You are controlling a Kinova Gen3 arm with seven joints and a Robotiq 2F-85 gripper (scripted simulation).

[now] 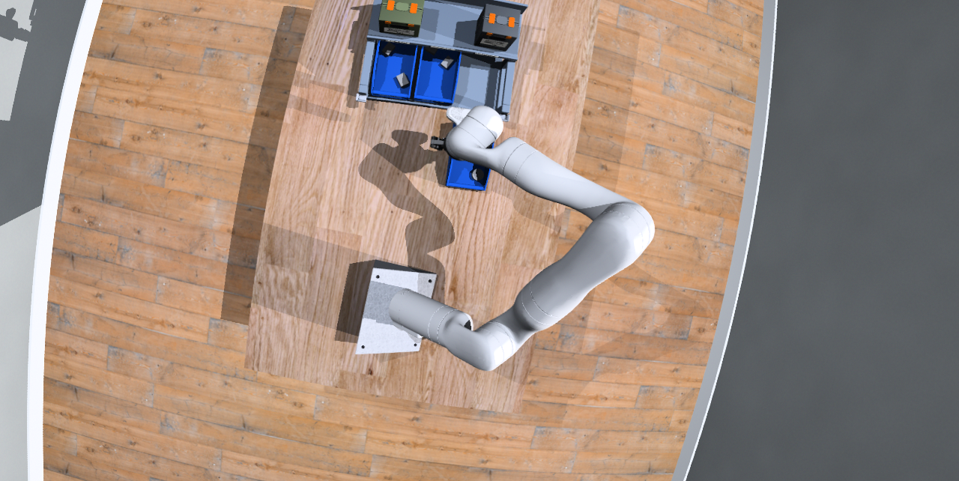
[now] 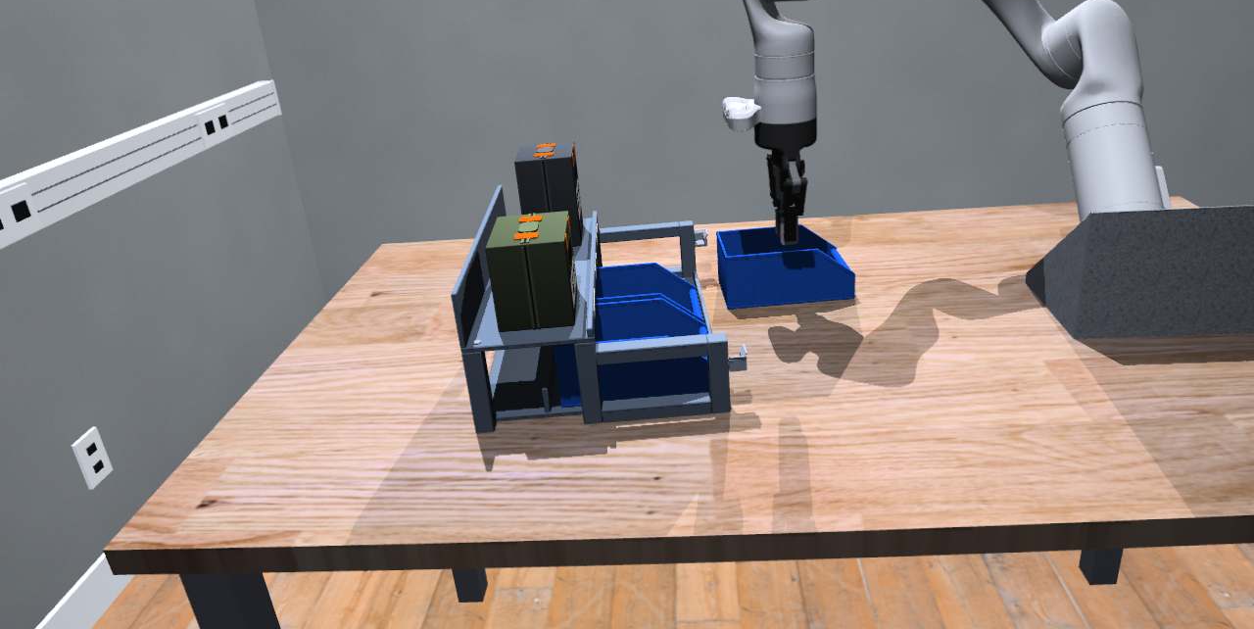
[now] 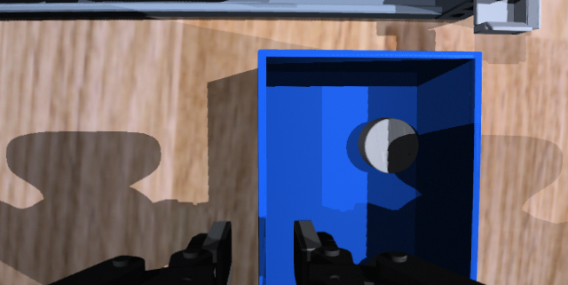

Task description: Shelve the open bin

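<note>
My gripper is now 100 mm above the round grey part, 80 mm to the left of it and 30 mm short of it. Round my hand: green box 320 mm ahead, 160 mm to the left, 40 mm above; then dark box 300 mm ahead, 70 mm to the right, 50 mm above; then shelf 240 mm ahead, 50 mm to the left, 40 mm below.
</note>
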